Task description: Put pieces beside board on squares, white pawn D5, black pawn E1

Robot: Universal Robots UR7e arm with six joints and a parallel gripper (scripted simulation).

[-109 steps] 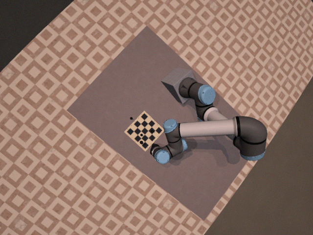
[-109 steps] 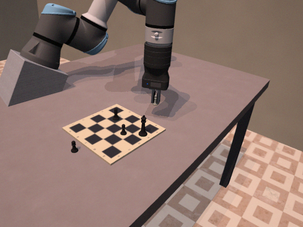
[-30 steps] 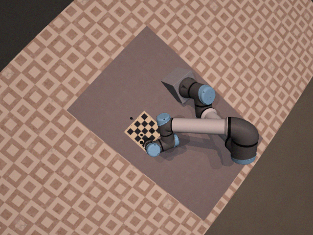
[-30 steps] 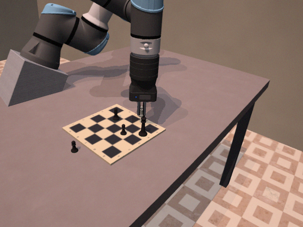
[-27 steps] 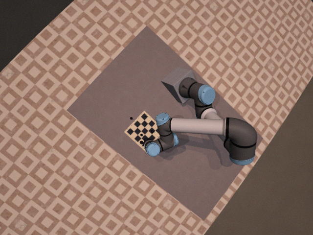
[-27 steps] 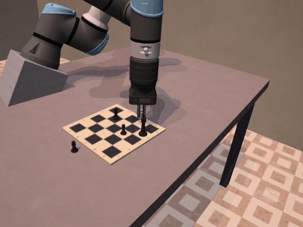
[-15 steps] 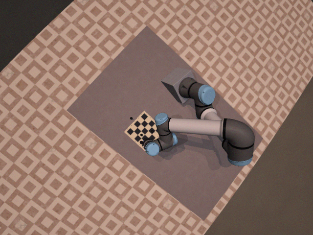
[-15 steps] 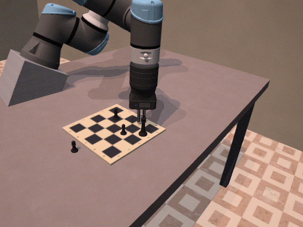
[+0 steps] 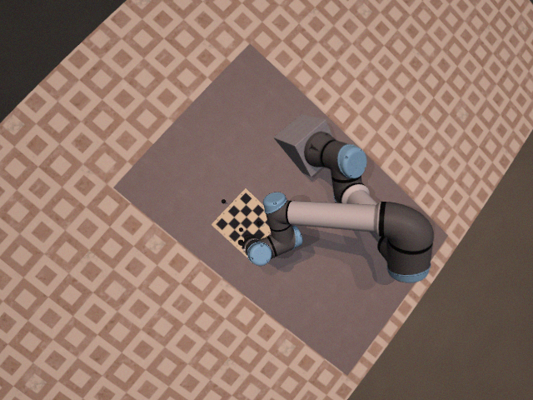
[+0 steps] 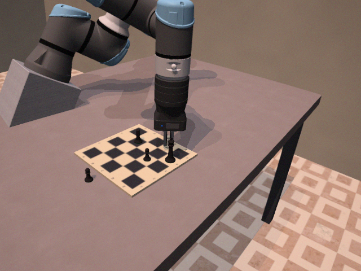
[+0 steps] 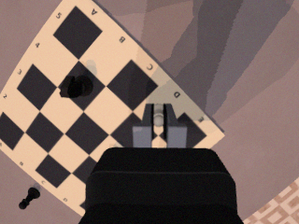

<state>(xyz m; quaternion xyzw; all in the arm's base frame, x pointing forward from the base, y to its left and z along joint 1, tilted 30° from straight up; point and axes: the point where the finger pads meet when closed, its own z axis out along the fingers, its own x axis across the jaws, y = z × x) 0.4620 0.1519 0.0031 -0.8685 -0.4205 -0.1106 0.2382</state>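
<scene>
My gripper is now 10 mm above the white pawn. Also, from my hand: chessboard: 80 mm to the right, 30 mm below, 30 mm behind; then black king: 50 mm ahead, 30 mm to the right.
</scene>
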